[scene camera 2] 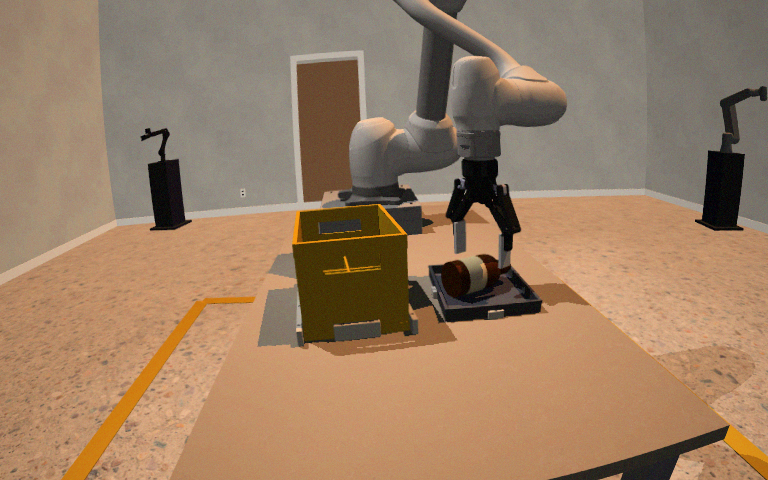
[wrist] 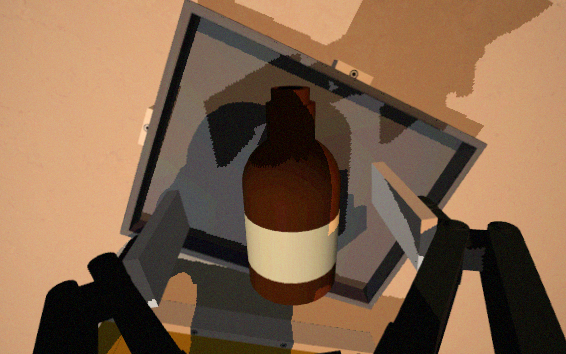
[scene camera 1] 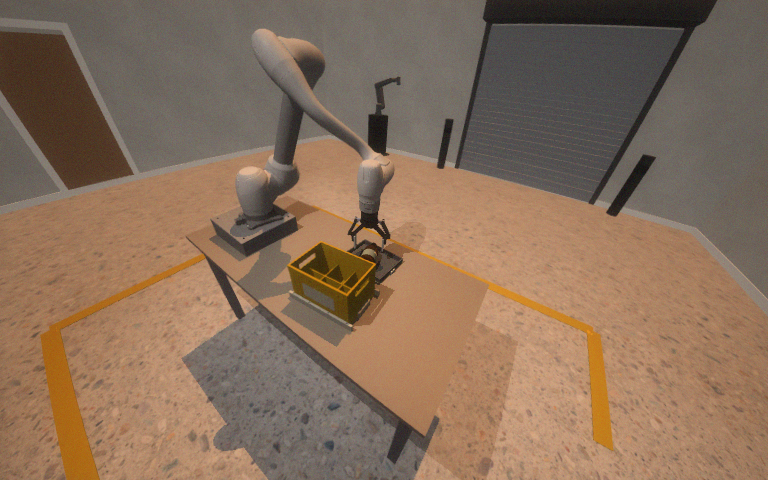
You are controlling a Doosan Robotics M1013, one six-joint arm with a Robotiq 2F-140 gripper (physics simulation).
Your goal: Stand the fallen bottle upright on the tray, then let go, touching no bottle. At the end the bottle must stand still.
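Places are measured from the arm's base along level axes (x ahead, y left, z up), in millimetres.
Where they show: gripper, fingertip midpoint: (scene camera 2: 481,259) (wrist: 277,196) (scene camera 1: 368,248); arm's base at its link origin: (scene camera 2: 376,198) (scene camera 1: 260,217).
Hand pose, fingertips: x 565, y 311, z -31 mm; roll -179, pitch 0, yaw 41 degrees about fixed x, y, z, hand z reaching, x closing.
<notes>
Things, the pixels of their top centre, and the offset from my fingertips. Level surfaces: height alone.
- brown bottle at its top centre: (wrist: 296,217) (scene camera 2: 481,255) (scene camera 1: 370,247) dy -1, dx +14, dz +13 mm
- dark tray at its top centre: (wrist: 299,190) (scene camera 2: 480,281) (scene camera 1: 371,257) dy -2, dx +25, dz -40 mm
- yellow divided crate at its top centre: (scene camera 2: 343,220) (scene camera 1: 332,264) dy -268, dx +97, dz +109 mm
- brown table at its surface level: dz -66 mm
A brown bottle (scene camera 1: 369,254) (scene camera 2: 474,274) (wrist: 292,195) with a cream label lies on its side on the dark tray (scene camera 1: 400,261) (scene camera 2: 470,310) (wrist: 160,117). In scene camera 2 its base faces the near left and its neck points to the back right; in the wrist view the neck points up the picture. My gripper (scene camera 1: 369,246) (scene camera 2: 481,258) (wrist: 277,196) is open and points down, with its fingertips low above the tray. In the wrist view one finger shows on each side of the bottle, with gaps between. In scene camera 2 one finger overlaps the neck region; contact cannot be told.
A yellow divided crate (scene camera 1: 339,303) (scene camera 2: 353,294) (wrist: 240,346) stands beside the tray, on the bottle's base side, with pale brackets around its foot. Both rest on the brown table (scene camera 1: 424,339) (scene camera 2: 453,396). The arm's grey base block (scene camera 1: 266,237) stands at the table's far end.
</notes>
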